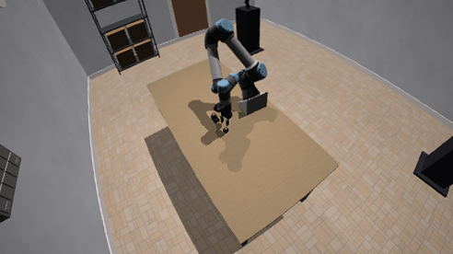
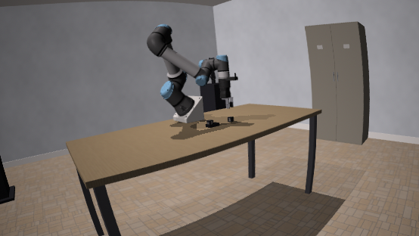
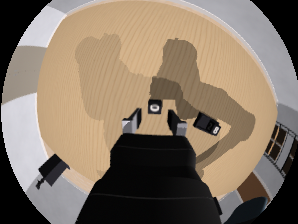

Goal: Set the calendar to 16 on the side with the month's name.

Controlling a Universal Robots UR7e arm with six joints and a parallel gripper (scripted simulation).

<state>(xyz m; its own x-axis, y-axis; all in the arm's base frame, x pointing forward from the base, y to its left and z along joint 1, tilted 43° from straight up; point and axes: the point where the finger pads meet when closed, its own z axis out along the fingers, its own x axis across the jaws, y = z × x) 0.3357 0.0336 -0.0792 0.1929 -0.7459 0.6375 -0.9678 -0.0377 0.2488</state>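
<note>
Right now the black date cube is 9 cm below my hand. From my hand the other things lie so: dark calendar tray (1 cm behind, 15 cm to the right, 10 cm below).
</note>
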